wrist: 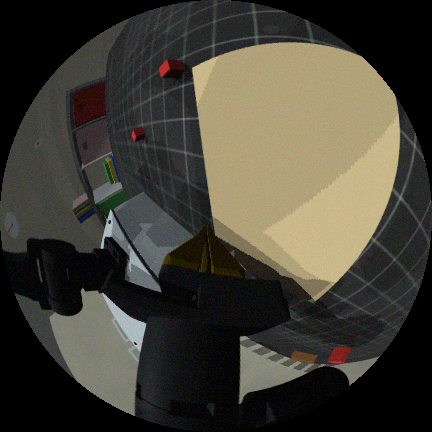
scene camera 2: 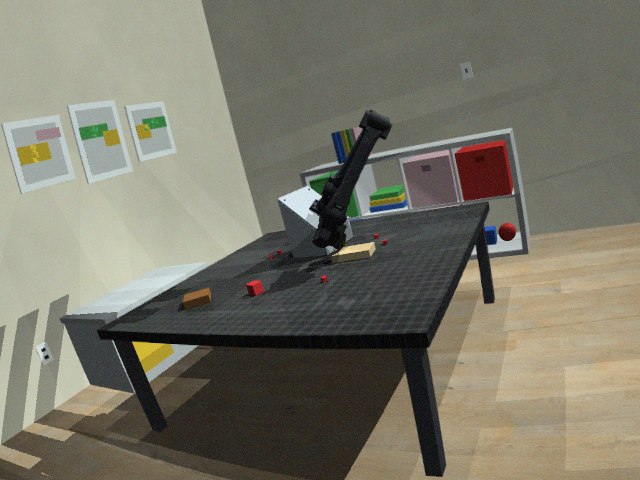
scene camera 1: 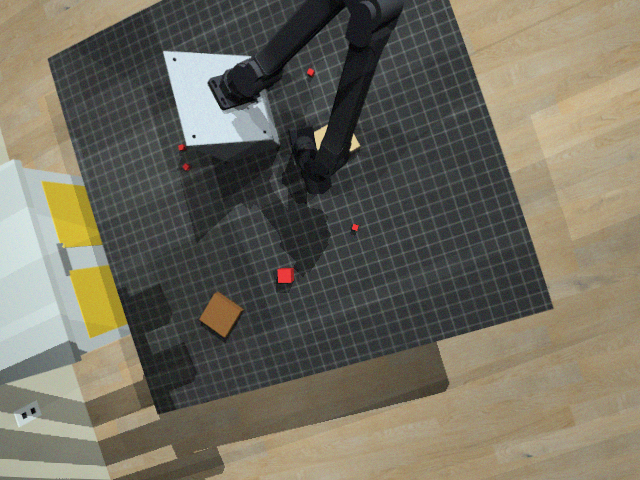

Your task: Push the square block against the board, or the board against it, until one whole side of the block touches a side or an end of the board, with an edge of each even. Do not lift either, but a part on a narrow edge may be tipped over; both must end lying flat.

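Places are measured from the arm's base along level axes (x ahead, y left, z up), in centimetres.
Pixels of known places: gripper, fingertip midpoint: (wrist: 205, 229) (scene camera 2: 342, 248) (scene camera 1: 299, 133); arm's base, origin of the base link: (scene camera 1: 232, 90).
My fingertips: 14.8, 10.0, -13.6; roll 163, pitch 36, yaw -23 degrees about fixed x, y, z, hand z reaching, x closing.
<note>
For each thing: its top centre in the pictures, then the offset to it from my fingertips, as dx, dy, dz.
- square block, middle of its top: (scene camera 1: 219, 315) (scene camera 2: 196, 294) (wrist: 301, 360) +39.2, -47.4, +1.0
- board, middle of its top: (wrist: 284, 198) (scene camera 1: 328, 143) (scene camera 2: 352, 249) +7.3, +6.6, +1.0
- red cube, middle of its top: (scene camera 1: 284, 276) (scene camera 2: 253, 283) +36.7, -22.4, +2.1
The square block (scene camera 1: 221, 314) (scene camera 2: 196, 298) (wrist: 304, 357) is orange-brown and lies flat near the table's lower left in scene camera 1. The board (scene camera 1: 355, 143) (scene camera 2: 354, 252) (wrist: 300, 150) is pale tan and lies flat, far from the block, partly covered by my arm in scene camera 1. My gripper (wrist: 205, 229) is shut and empty. Its yellow fingertips are low, beside the board's long edge near one corner in the wrist view; whether they touch it I cannot tell. The fingertips are hidden under the arm in scene camera 1.
A white slanted box (scene camera 1: 193, 103) (scene camera 2: 297, 222) stands left of the board in scene camera 1. A red cube (scene camera 1: 285, 275) (scene camera 2: 254, 288) (wrist: 339, 355) sits between board and block. Several tiny red cubes lie about, one (scene camera 1: 355, 227) (scene camera 2: 324, 279) right of that line.
</note>
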